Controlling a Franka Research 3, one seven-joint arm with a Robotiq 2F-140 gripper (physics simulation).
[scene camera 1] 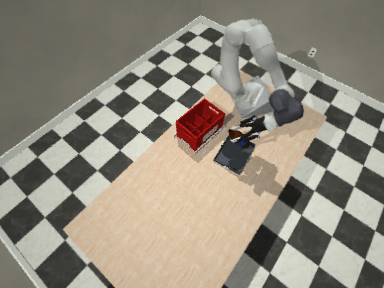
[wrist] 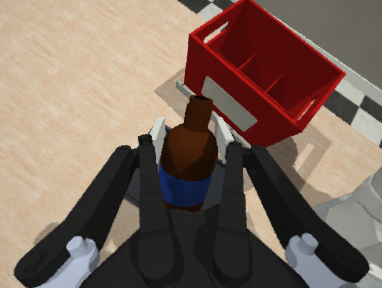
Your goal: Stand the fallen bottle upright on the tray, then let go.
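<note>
The brown bottle (scene camera 1: 234,134) (wrist: 189,150) with a blue label is held between the fingers of my gripper (scene camera 1: 242,136) (wrist: 190,126), which is shut on it around the shoulder. In the scene view the bottle is tilted, with its neck leaning toward the red crate and its blue label toward the tray. The dark grey tray (scene camera 1: 232,159) (wrist: 134,186) lies flat on the table, and the bottle is over its edge on the robot's side. In the wrist view the bottle and fingers cover most of the tray. Whether the bottle's base touches the tray is hidden.
A red crate (scene camera 1: 186,136) (wrist: 199,67) with open compartments stands beside the tray, to its left in the scene view. The robot's base (scene camera 1: 250,102) (wrist: 356,210) stands behind them on the wooden table (scene camera 1: 165,210) (wrist: 65,75).
</note>
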